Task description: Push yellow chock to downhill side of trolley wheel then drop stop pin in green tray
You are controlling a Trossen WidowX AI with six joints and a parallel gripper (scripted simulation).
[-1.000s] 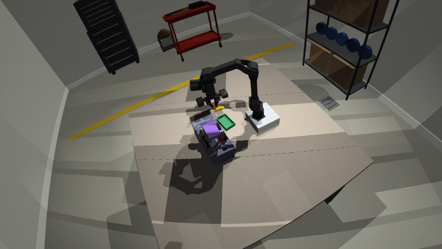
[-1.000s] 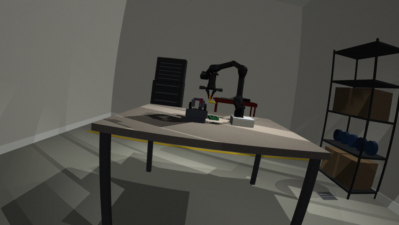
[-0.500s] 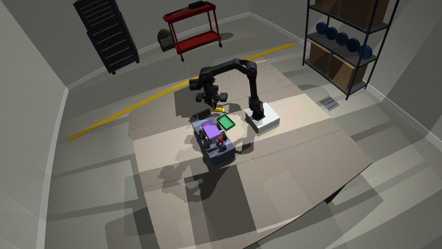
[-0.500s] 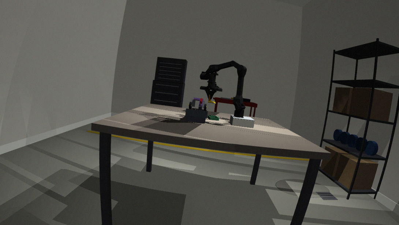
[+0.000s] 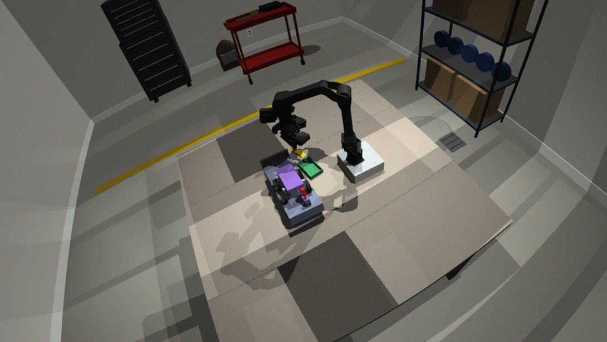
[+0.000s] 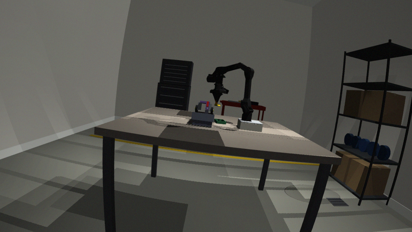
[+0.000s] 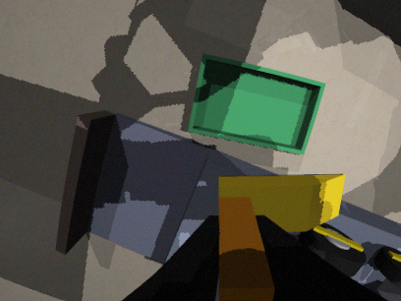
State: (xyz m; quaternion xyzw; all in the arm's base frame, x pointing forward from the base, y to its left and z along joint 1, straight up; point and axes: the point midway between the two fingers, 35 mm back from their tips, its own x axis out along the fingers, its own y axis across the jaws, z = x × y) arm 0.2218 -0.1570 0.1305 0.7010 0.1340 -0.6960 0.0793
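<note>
Now: gripper tip 90 mm short of the red-headed stop pin, 240 mm to the right of it and 30 mm above it. The rest, counted from my gripper tip: purple trolley 100 mm ahead, 140 mm to the left, 40 mm below; then green tray 40 mm behind, 30 mm to the left, 160 mm below; then yellow chock 10 mm behind, 20 mm to the left, 10 mm below.
</note>
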